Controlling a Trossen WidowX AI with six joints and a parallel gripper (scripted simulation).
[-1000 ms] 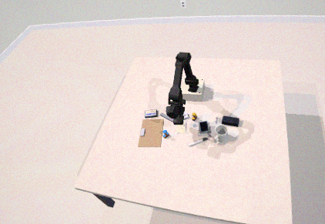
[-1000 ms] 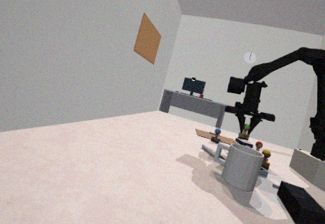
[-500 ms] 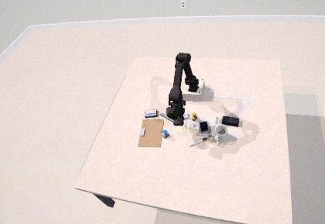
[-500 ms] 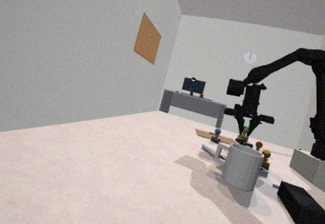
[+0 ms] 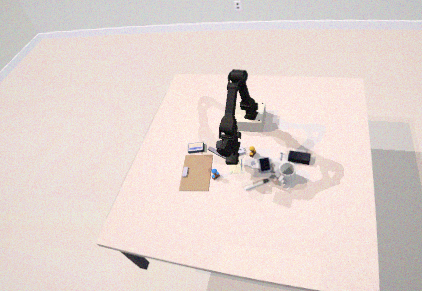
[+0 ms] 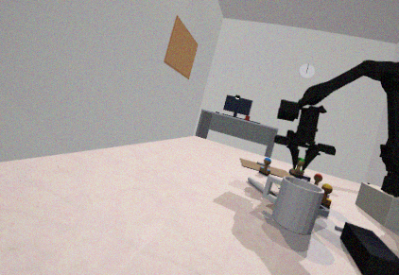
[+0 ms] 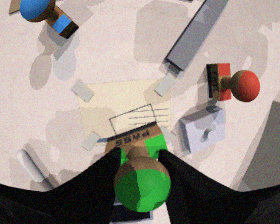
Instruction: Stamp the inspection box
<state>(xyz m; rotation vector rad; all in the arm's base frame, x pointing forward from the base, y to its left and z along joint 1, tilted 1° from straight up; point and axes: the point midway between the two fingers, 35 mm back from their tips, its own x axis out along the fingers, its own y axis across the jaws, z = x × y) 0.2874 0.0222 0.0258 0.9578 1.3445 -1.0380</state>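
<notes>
My gripper tip is 10 mm short of the cream card and 70 mm above it. Round my gripper tip: red stamp: 80 mm behind, 80 mm to the right, 50 mm below; blue stamp: 110 mm ahead, 80 mm to the right, 50 mm below; green stamp: right at my gripper tip.
</notes>
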